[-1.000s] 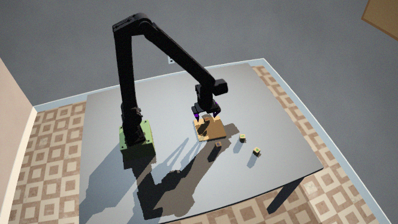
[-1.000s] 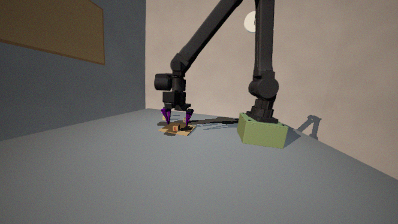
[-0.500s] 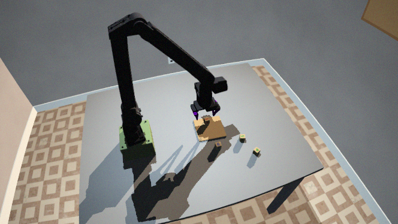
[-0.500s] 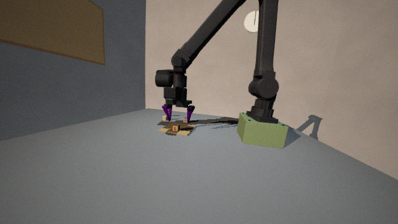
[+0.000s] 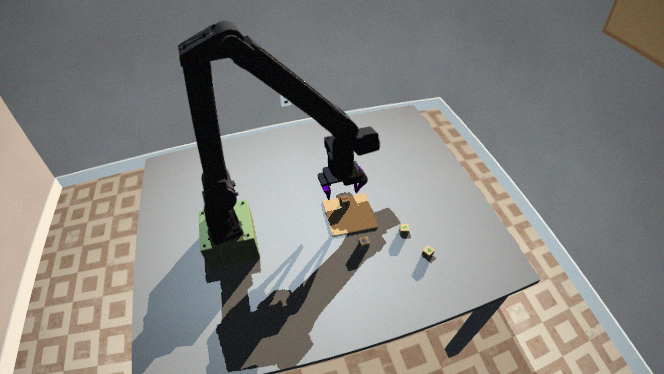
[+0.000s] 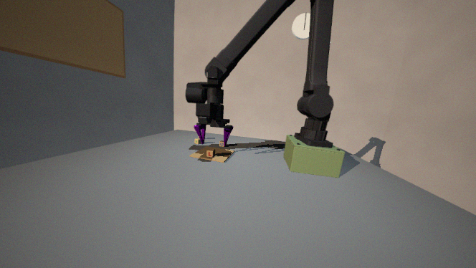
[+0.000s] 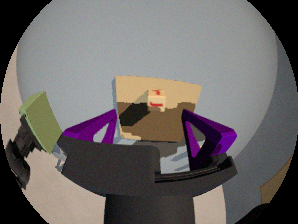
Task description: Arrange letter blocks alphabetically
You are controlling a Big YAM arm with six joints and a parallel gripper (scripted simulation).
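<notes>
Now: the block 280 mm to the right of my hand, 130 mm ahead of it and 40 mm below it. Also, from my hand: tan mat: 60 mm below, 40 mm to the right.
</notes>
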